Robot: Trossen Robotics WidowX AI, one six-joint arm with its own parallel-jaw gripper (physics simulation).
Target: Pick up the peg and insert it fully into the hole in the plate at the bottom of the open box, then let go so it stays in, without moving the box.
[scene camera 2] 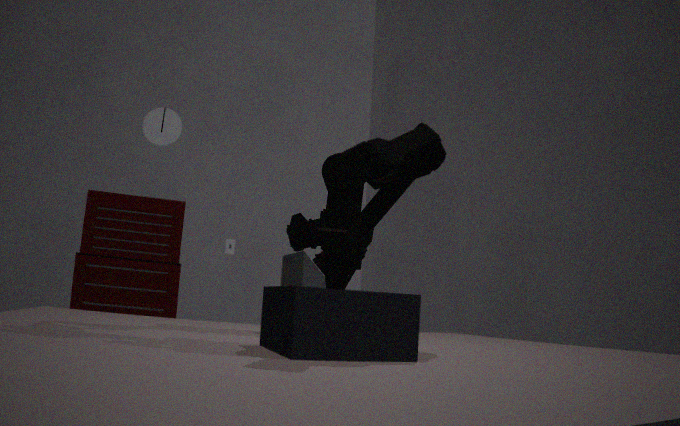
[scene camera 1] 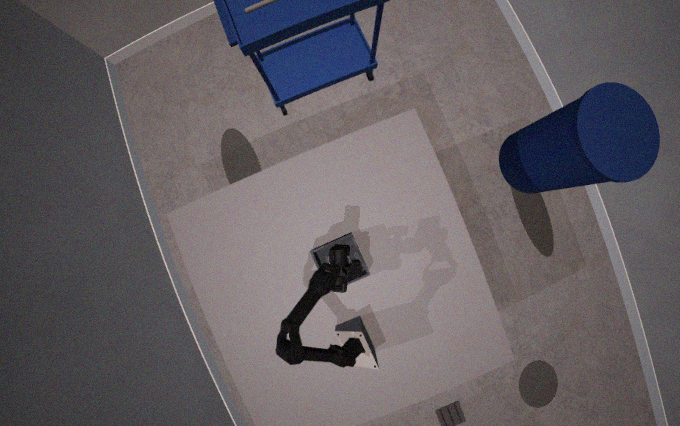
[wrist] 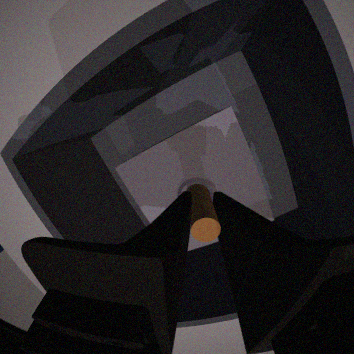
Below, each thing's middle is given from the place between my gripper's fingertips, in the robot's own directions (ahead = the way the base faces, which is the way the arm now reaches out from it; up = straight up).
Right now my hand is 20 mm above the peg [wrist: 204, 225]. Round my hand: dark box [scene camera 2: 300, 323]: 10 mm ahead, 10 mm to the left, 30 mm below; then pale plate [wrist: 213, 151]: 10 mm ahead, 10 mm to the left, 40 mm below.
